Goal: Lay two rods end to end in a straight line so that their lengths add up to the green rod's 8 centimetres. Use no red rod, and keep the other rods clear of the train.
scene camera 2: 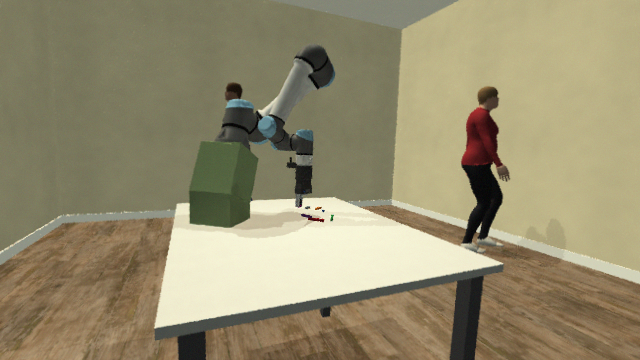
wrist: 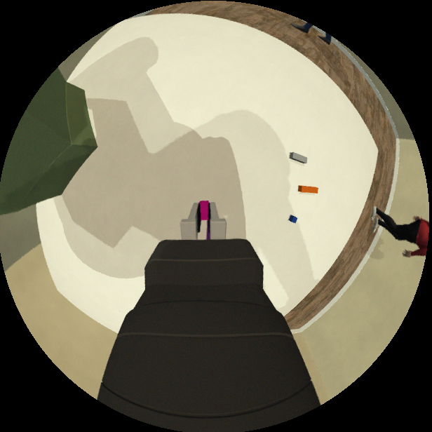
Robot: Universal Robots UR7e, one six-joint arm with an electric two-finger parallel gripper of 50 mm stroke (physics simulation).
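Places are measured from the arm's base along level axes (x ahead, y left, z up), in metres.
Where they show: gripper, fingertip midpoint: point(scene camera 2: 298, 206); arm's base at its link origin: point(scene camera 2: 231, 150).
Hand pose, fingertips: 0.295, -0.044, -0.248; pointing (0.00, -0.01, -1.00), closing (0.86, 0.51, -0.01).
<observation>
Things, the pixels of their top centre, and the offset from my fingertips, as dx, dy, dz. Level surfaces: height alone.
- purple rod at its top centre: point(scene camera 2: 306, 215) +0.028, -0.033, -0.033
- red rod at its top centre: point(scene camera 2: 316, 218) +0.050, -0.103, -0.033
- green rod at its top centre: point(scene camera 2: 332, 216) +0.130, -0.087, -0.033
- orange rod at its top centre: point(scene camera 2: 318, 207) +0.136, +0.114, -0.033
- grey rod at its top centre: point(scene camera 2: 307, 206) +0.087, +0.143, -0.033
- small blue block at its top centre: point(scene camera 2: 323, 209) +0.141, +0.055, -0.033
- white table at its surface level: dz -0.042
My gripper point(scene camera 2: 299, 204) point(wrist: 204, 211) points down and is shut on the magenta rod point(wrist: 204, 207), low over the table; its exact height is hard to tell. A thin purple sliver shows between the fingers in the wrist view. In the scene view, a purple rod point(scene camera 2: 306, 215) lies in front of the gripper, close to the left end of a red rod point(scene camera 2: 316, 219). The green rod point(scene camera 2: 332, 217) lies to the right. An orange rod point(scene camera 2: 318, 208) point(wrist: 308, 189), a grey rod point(scene camera 2: 307, 207) point(wrist: 299, 158) and a small blue block point(scene camera 2: 323, 211) point(wrist: 293, 219) lie apart from the gripper.
A large green block-shaped obstacle point(scene camera 2: 215, 185) point(wrist: 45, 145) stands on the white table point(scene camera 2: 300, 265) point(wrist: 215, 55), left of the gripper. The arm's shadow falls across the table. A person in a red top point(scene camera 2: 482, 137) point(wrist: 422, 242) stands beyond the table's right edge.
</observation>
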